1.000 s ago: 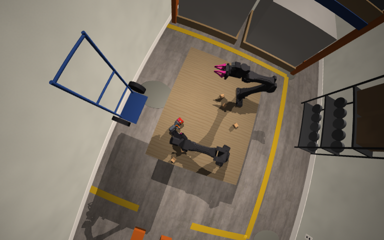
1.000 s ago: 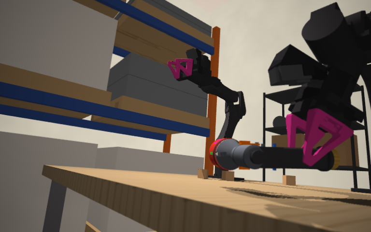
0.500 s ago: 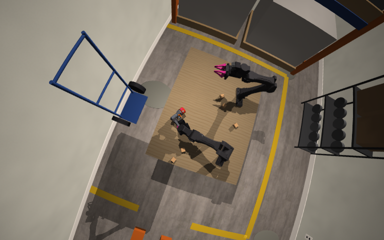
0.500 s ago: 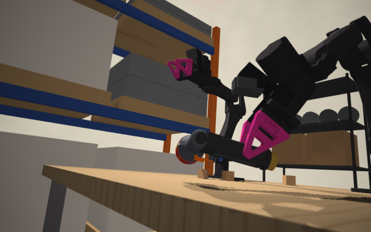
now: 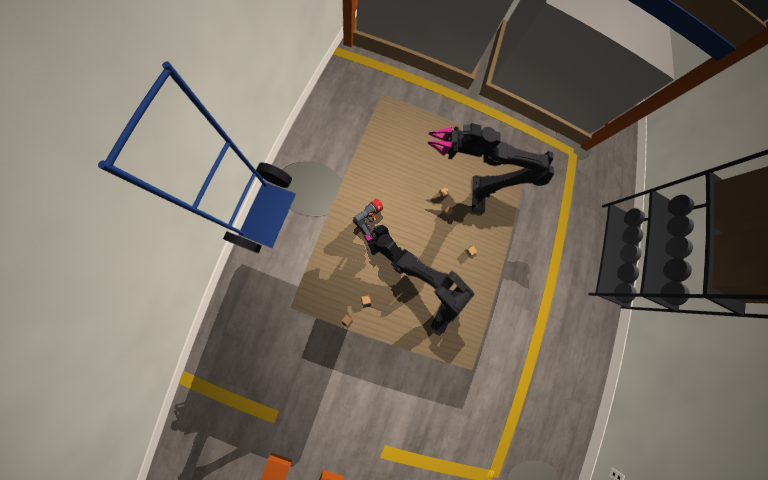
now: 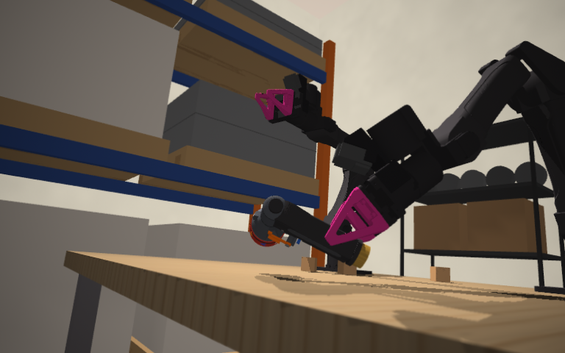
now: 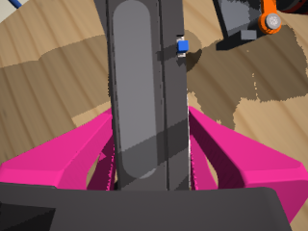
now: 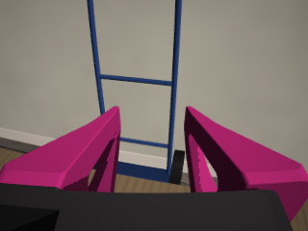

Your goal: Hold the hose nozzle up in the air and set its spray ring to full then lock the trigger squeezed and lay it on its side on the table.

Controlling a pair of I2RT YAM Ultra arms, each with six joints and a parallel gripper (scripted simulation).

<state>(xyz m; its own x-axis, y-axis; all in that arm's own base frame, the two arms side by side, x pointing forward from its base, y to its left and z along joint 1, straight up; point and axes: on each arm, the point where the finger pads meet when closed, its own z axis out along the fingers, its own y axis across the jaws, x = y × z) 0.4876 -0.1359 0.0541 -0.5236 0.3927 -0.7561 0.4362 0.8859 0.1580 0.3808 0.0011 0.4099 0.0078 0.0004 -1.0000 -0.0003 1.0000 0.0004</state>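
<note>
Right now my right hand is 340 mm above the red spray ring, 200 mm to the right of it and 100 mm short of it.
</note>
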